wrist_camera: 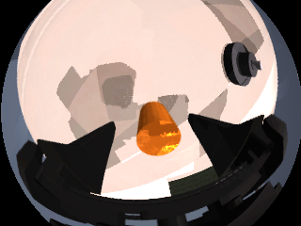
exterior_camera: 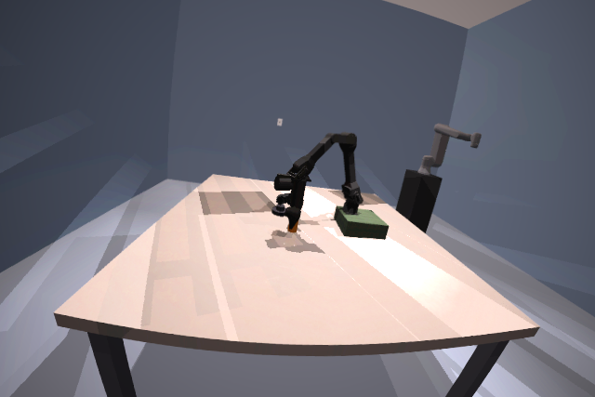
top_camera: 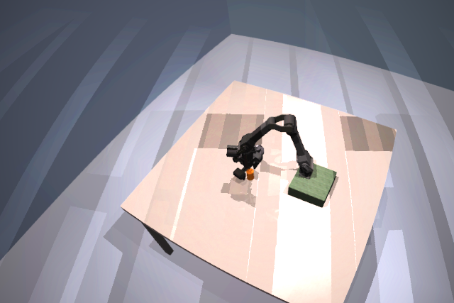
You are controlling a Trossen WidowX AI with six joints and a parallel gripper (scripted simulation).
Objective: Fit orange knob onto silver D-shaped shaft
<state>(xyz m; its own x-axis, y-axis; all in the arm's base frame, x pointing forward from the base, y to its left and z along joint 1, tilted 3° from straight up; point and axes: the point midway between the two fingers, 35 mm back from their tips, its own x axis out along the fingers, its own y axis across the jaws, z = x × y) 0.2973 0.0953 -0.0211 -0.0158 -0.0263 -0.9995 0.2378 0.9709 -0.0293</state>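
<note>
The orange knob lies 10 mm behind my gripper tip and 10 mm above it. The rest, counted from my gripper tip: round pedestal: 190 mm to the right, 40 mm ahead.
</note>
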